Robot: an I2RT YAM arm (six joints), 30 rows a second.
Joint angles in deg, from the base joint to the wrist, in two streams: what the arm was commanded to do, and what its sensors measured. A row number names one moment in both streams.
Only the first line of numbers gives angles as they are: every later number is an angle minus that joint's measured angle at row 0.
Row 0, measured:
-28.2, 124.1, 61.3, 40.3, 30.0, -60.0
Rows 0 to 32, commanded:
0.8, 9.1, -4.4, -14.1, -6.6, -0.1
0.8, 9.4, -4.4, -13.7, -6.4, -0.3
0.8, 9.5, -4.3, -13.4, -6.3, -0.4
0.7, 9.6, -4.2, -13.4, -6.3, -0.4
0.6, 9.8, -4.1, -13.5, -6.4, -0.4
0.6, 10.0, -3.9, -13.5, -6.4, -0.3
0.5, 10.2, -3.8, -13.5, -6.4, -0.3
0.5, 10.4, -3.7, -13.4, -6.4, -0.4
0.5, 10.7, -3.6, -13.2, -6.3, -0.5
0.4, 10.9, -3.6, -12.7, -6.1, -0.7
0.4, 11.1, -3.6, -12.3, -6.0, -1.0
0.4, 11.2, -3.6, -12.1, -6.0, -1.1
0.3, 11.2, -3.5, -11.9, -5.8, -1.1
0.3, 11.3, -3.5, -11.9, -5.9, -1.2
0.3, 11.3, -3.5, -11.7, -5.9, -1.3
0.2, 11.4, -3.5, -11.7, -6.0, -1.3
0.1, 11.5, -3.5, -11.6, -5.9, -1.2
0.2, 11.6, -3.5, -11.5, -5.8, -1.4
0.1, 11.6, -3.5, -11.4, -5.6, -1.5
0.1, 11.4, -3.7, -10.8, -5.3, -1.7
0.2, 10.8, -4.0, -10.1, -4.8, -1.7
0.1, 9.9, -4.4, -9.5, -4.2, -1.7
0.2, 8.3, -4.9, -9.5, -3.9, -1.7
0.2, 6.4, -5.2, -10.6, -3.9, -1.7
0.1, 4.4, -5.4, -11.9, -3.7, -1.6
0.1, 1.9, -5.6, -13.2, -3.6, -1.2
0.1, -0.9, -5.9, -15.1, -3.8, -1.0
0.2, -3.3, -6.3, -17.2, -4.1, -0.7
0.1, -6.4, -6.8, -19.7, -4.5, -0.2
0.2, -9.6, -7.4, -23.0, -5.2, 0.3
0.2, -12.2, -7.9, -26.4, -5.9, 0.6
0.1, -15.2, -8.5, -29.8, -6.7, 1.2
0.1, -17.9, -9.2, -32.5, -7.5, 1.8
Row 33, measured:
-0.2, -13.6, -6.8, -14.5, -3.8, -0.3
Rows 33 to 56, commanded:
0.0, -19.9, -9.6, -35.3, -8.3, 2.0
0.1, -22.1, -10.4, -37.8, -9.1, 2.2
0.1, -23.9, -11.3, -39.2, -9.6, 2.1
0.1, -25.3, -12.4, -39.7, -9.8, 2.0
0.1, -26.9, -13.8, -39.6, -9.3, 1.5
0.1, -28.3, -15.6, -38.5, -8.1, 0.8
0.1, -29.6, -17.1, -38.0, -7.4, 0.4
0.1, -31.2, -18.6, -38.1, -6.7, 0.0
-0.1, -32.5, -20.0, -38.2, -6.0, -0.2
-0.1, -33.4, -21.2, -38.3, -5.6, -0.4
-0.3, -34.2, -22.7, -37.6, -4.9, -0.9
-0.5, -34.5, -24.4, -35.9, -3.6, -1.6
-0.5, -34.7, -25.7, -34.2, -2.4, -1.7
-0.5, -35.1, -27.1, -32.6, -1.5, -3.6
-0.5, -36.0, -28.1, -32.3, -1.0, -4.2
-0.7, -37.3, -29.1, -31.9, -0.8, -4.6
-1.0, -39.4, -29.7, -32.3, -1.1, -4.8
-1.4, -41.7, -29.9, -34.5, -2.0, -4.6
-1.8, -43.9, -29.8, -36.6, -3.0, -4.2
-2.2, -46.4, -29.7, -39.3, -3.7, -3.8
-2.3, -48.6, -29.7, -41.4, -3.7, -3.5
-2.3, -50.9, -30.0, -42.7, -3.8, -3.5
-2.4, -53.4, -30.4, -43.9, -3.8, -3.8
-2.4, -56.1, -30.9, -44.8, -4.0, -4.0
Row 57, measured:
-2.1, -50.7, -29.8, -37.5, -3.1, -2.9
